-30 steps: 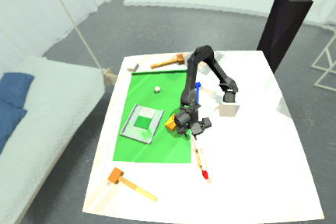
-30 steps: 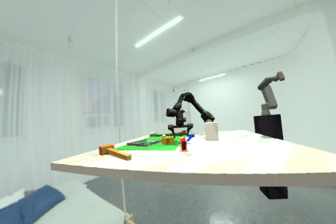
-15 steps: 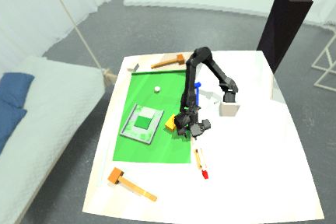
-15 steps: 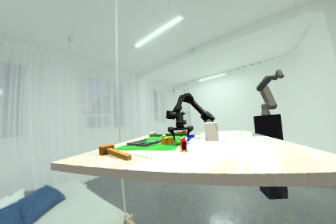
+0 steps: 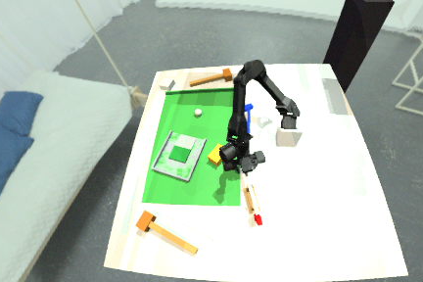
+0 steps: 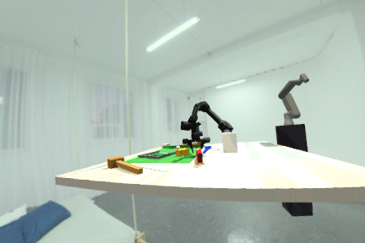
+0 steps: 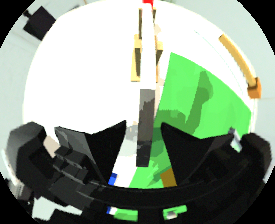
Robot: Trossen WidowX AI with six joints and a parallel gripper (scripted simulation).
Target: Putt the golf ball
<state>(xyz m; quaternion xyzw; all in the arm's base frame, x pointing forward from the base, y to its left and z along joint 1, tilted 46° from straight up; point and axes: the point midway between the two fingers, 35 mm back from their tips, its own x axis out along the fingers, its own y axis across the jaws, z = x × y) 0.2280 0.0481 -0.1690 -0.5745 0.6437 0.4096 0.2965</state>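
My gripper tip is 290 mm to the left of the blue putter, 60 mm past it and 20 mm above it. The rest, counted from my gripper tip: white golf ball (400 mm to the right, 220 mm ahead, 10 mm below); then yellow block (120 mm ahead, 110 mm to the right); then red putter (110 mm to the left, 30 mm above, 20 mm behind).
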